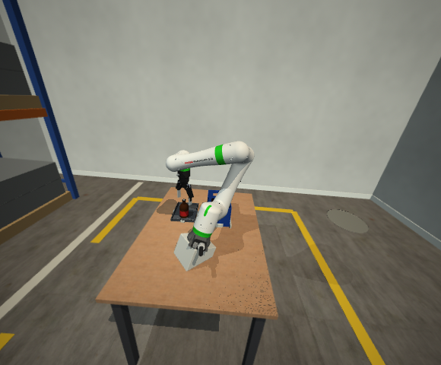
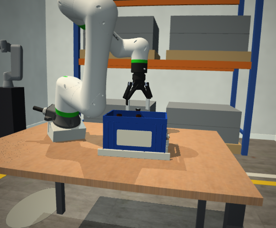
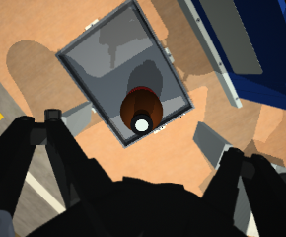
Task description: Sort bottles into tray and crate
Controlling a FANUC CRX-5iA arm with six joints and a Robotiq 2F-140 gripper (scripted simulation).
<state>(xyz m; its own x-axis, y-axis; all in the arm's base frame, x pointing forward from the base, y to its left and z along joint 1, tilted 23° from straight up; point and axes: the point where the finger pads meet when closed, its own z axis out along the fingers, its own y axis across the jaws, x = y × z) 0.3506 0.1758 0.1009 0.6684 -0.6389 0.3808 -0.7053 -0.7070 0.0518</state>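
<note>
My hand is 80 mm above the brown capped bottle. From my hand the other things lie so: blue crate (20 mm ahead, 270 mm to the right, 80 mm below); dark tray (50 mm ahead, 150 mm below); open bottle (20 mm ahead, 230 mm to the right, 70 mm below).
</note>
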